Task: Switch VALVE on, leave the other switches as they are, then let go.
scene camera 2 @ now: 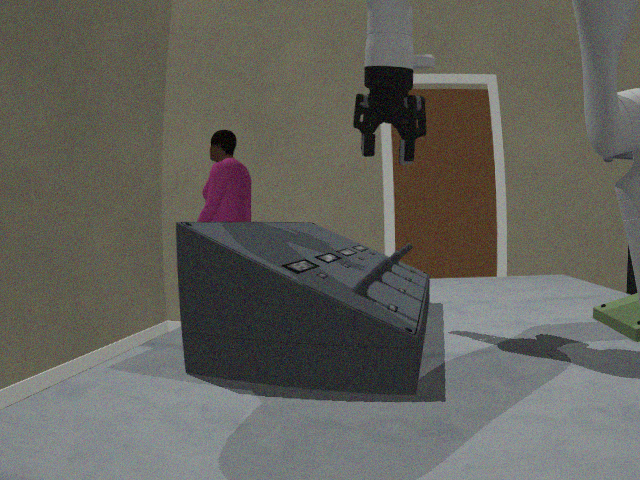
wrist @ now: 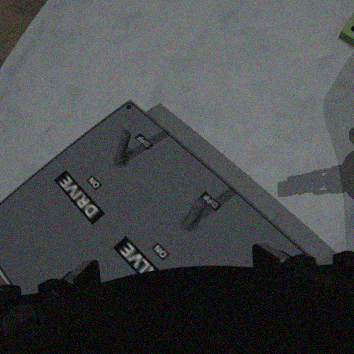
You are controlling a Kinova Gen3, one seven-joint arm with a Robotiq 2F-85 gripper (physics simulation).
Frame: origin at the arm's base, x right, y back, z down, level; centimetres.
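Seen in the pictures: gripper, between the fingertips: (scene camera 2: pixel 385 160).
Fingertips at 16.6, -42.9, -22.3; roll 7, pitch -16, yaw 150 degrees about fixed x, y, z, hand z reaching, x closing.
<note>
A point is followed by its place in that frame, as x, y, z.
A dark grey console (scene camera 2: pixel 299 320) {-7.9, -56.3, -3.1} (wrist: pixel 40 225) {35.6, -50.2, -10.1} with a sloped top stands on the table. In the wrist view the VALVE label (wrist: pixel 134 254) {23.8, -48.0, -7.7} is partly hidden by the gripper's body. The VALVE lever (wrist: pixel 192 217) {19.6, -41.4, -7.1} leans toward its OFF tag (wrist: pixel 210 201) {19.1, -39.1, -3.2}, away from its ON tag (wrist: pixel 160 251) {21.4, -46.5, -6.7}. The DRIVE lever (wrist: pixel 122 150) {30.8, -37.8, -6.9} stands near its own OFF tag (wrist: pixel 143 141) {30.5, -35.5, -3.2}. In the scene view a dark lever (scene camera 2: pixel 385 268) {-4.0, -47.2, -7.6} sticks up from the slope; its name is not readable there. My gripper (scene camera 2: pixel 387 153) {16.6, -42.9, -22.3} (wrist: pixel 176 270) {16.6, -42.9, -22.3} is open and empty, high above the console, apart from the levers.
More labels and tags line the slope in the scene view. A green plate (scene camera 2: pixel 615 314) {3.8, -7.8, 2.2} (wrist: pixel 348 34) {9.7, -6.9, 2.4} lies at the right, by the arm's base. A person in pink (scene camera 2: pixel 227 191) stands behind the console. A brown door (scene camera 2: pixel 444 180) is in the back wall.
</note>
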